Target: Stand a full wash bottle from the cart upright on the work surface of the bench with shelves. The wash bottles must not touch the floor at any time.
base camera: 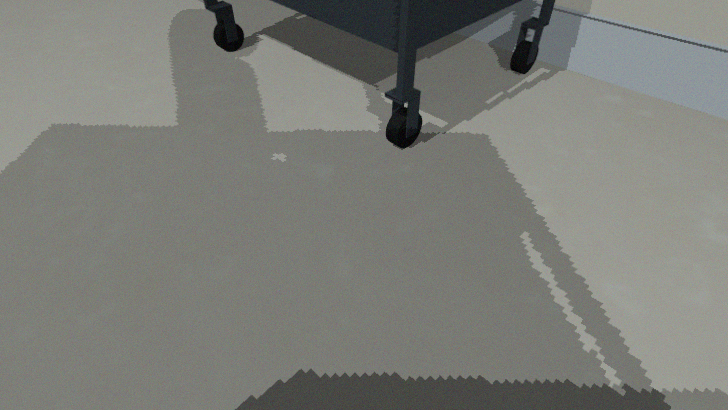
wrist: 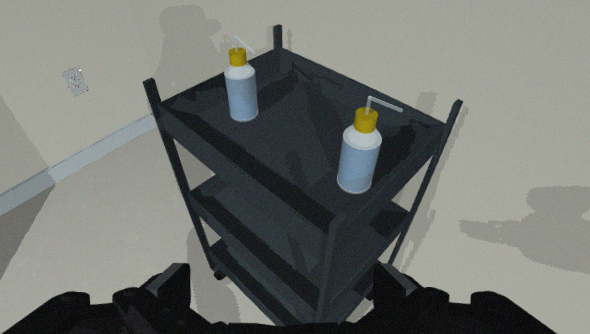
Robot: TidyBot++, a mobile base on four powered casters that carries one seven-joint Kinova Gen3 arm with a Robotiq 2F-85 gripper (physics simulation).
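Places are measured from the arm's base along level axes (x ahead, y left, z up), in metres.
Where they show: gripper, between the fingertips: (wrist: 282,284).
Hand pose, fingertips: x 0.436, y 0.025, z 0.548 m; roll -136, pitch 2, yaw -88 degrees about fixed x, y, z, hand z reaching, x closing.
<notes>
Each offset is from my fingertips to the top centre of the thing. "spot": to the spot under its first point.
Two wash bottles with yellow caps, white bent spouts and blue bodies stand upright on the top tray of the dark three-tier cart (wrist: 330,250) (base camera: 406,61). One wash bottle {dx +0.506, dy +0.098, dz -0.108 m} (wrist: 242,97) is towards the left side of the tray in the wrist view. The other wash bottle {dx +0.319, dy -0.117, dz -0.108 m} (wrist: 358,160) is nearer, by the right rim and close to the near corner post. Both look blue up to the shoulder. My gripper (wrist: 282,284) is open with its fingers wide apart. It is held apart from the bottles, looking down on the cart. The bench with shelves does not show.
The cart's raised tray rims and four corner posts stand up around the bottles. Its casters {spot: dx +0.155, dy -0.057, dz -0.907 m} (base camera: 403,126) rest on the floor in the base camera view. A wall with a pale blue baseboard (base camera: 646,63) (wrist: 100,152) and an outlet {dx +1.099, dy +0.926, dz -0.487 m} (wrist: 75,81) is behind the cart.
</notes>
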